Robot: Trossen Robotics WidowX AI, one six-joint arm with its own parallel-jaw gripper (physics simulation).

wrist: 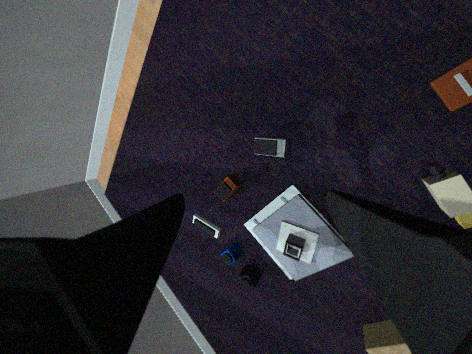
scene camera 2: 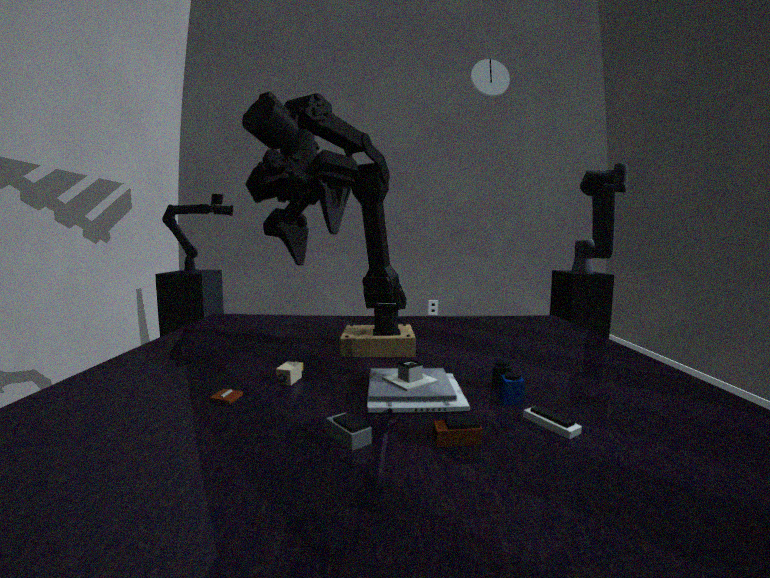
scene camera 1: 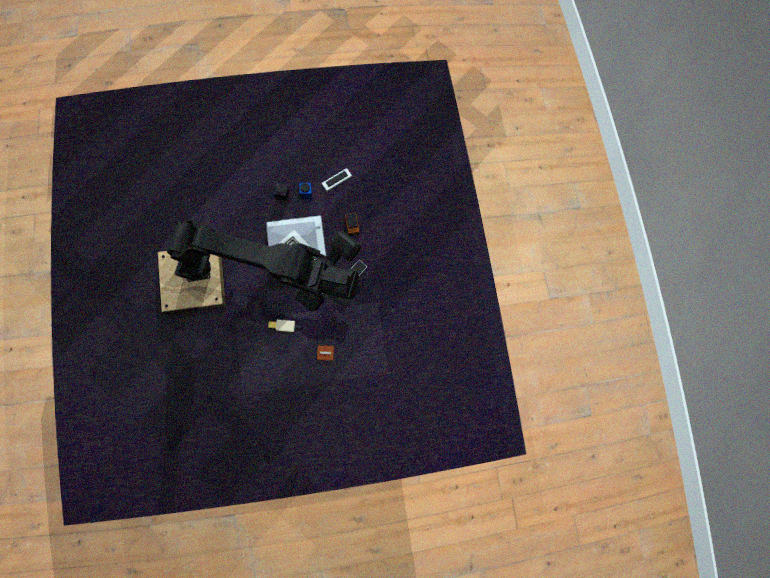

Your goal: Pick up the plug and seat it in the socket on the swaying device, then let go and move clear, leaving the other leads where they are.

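Observation:
A cream block with a yellow end point(scene camera 1: 285, 326) point(scene camera 2: 288, 373) point(wrist: 448, 195), which looks like the plug, lies on the dark mat, at the right edge in the wrist view. The device point(scene camera 1: 273, 230) point(scene camera 2: 385, 408) point(wrist: 265, 212) is a stack of pale grey and white slabs. A small grey socket block point(scene camera 2: 410, 372) point(wrist: 293, 247) with a dark opening stands on a white square on top of it. My gripper point(scene camera 2: 317, 247) point(wrist: 254, 198) is open and empty, high above the mat. The arm hides part of the device in the first scene view.
Other pieces lie about: orange flat point(scene camera 1: 325, 352) point(scene camera 2: 227, 396), grey point(scene camera 1: 358, 267) point(wrist: 281, 148), orange-brown point(scene camera 1: 352, 222) point(scene camera 2: 458, 434), white point(scene camera 1: 336, 179) point(scene camera 2: 567, 429), blue point(scene camera 1: 304, 189) point(scene camera 2: 513, 391) and black point(scene camera 1: 281, 191) point(wrist: 251, 274). My wooden base point(scene camera 1: 171, 295) point(scene camera 2: 377, 347) stands behind the device.

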